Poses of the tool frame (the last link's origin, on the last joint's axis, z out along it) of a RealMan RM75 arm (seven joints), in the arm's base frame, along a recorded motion.
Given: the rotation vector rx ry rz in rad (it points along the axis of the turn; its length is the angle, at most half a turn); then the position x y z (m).
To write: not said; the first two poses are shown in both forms.
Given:
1: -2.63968 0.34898 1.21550 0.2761 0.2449 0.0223
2: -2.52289 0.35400 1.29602 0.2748 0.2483 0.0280
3: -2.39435 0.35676 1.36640 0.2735 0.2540 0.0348
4: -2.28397 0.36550 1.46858 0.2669 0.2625 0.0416
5: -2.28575 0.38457 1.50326 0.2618 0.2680 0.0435
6: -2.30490 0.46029 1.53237 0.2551 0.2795 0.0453
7: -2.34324 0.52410 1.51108 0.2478 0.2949 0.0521
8: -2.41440 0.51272 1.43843 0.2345 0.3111 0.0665
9: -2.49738 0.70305 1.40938 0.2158 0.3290 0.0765
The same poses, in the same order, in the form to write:
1: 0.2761 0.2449 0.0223 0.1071 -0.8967 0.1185 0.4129
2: 0.2748 0.2483 0.0280 0.1412 -0.8738 0.1226 0.4489
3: 0.2735 0.2540 0.0348 0.1799 -0.8473 0.1262 0.4835
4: 0.2669 0.2625 0.0416 0.1995 -0.8168 0.1307 0.5252
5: 0.2618 0.2680 0.0435 0.1883 -0.8126 0.1367 0.5344
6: 0.2551 0.2795 0.0453 0.1671 -0.8099 0.1617 0.5385
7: 0.2478 0.2949 0.0521 0.1517 -0.8164 0.1826 0.5265
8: 0.2345 0.3111 0.0665 0.1419 -0.8366 0.1777 0.4984
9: 0.2158 0.3290 0.0765 0.0944 -0.8421 0.2371 0.4752
